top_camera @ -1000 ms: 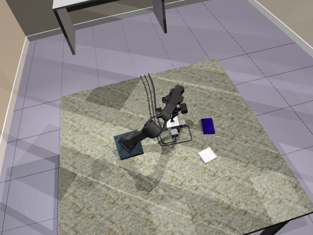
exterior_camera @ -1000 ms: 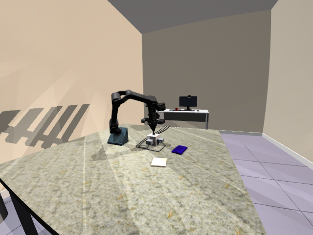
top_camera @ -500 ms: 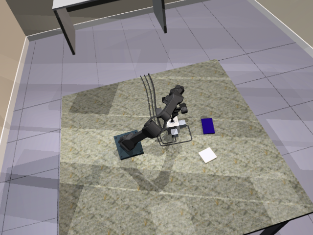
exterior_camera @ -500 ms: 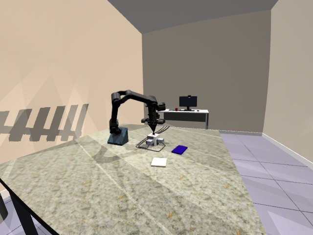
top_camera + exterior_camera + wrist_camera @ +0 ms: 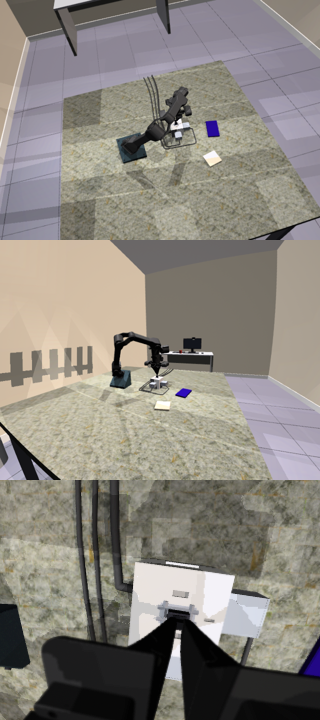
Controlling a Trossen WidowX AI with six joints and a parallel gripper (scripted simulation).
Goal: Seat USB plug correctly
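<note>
Now: gripper tip 20 mm above the dark USB plug. Round my gripper tip: dark blue flat block (220 mm ahead, 100 mm below, 70 mm to the right); then USB socket (40 mm below); then beige flat block (270 mm to the right, 120 mm ahead, 100 mm below).
</note>
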